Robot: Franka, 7 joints.
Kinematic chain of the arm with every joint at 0, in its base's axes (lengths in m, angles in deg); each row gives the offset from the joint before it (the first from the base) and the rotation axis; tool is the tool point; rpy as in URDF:
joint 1: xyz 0 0 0.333 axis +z
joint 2: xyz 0 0 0 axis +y
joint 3: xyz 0 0 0.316 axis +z
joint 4: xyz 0.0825 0 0 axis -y
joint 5: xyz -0.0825 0 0.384 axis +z
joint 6: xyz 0 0 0 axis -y
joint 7: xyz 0.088 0 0 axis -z
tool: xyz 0 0 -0.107 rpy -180 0 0
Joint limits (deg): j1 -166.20..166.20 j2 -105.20..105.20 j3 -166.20..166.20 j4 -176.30..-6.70 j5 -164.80..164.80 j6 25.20..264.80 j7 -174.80..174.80
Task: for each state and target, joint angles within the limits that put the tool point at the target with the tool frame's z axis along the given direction. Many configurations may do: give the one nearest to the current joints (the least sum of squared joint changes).
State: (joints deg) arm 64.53 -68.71 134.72 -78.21 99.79 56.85 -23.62
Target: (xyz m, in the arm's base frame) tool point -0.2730 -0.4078 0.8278 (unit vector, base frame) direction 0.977 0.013 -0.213
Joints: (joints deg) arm 65.31 -20.52 140.40 -52.11 115.03 31.74 -23.62
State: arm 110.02 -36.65 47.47 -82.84 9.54 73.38 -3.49
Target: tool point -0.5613 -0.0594 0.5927 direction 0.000 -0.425 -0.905
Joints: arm 122.33 0.16 59.60 -96.02 25.16 96.35 -3.49
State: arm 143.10 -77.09 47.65 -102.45 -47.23 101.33 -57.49
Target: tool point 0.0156 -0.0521 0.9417 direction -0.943 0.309 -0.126
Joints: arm 166.20 -73.52 5.25 -105.72 -5.64 114.42 -57.49
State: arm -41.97 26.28 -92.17 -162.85 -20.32 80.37 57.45
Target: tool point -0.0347 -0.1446 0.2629 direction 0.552 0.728 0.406
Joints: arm -30.08 14.34 -79.71 -161.78 13.42 47.25 57.45
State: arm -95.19 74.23 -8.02 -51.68 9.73 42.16 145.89
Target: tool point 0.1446 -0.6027 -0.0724 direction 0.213 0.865 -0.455
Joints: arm -82.31 94.25 3.41 -34.76 18.36 69.71 145.89
